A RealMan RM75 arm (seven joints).
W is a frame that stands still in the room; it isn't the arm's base.
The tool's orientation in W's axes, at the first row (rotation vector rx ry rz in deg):
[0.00, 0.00, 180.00]
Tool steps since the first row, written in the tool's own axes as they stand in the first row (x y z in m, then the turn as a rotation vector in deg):
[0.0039, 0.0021, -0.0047, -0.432, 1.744, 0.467]
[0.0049, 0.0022, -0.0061, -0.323, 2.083, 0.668]
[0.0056, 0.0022, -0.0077, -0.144, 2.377, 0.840]
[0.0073, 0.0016, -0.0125, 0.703, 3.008, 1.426]
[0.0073, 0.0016, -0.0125, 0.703, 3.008, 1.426]
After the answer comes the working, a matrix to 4 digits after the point.
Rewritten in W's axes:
[-0.0039, -0.0021, -0.0047, 0.432, -1.744, 0.467]
[-0.0049, -0.0022, -0.0061, 0.323, -2.083, 0.668]
[-0.0056, -0.0022, -0.0077, 0.144, -2.377, 0.840]
[-0.0073, -0.0016, -0.0125, -0.703, -3.008, 1.426]
[-0.0073, -0.0016, -0.0125, -0.703, -3.008, 1.426]

The tool's axes in the first row as the columns of a matrix, in W's axes (rounded; the answer above uses it unrounded):
[-1.0000, 0.0000, 0.0000]
[0.0000, -1.0000, 0.0000]
[0.0000, 0.0000, 1.0000]

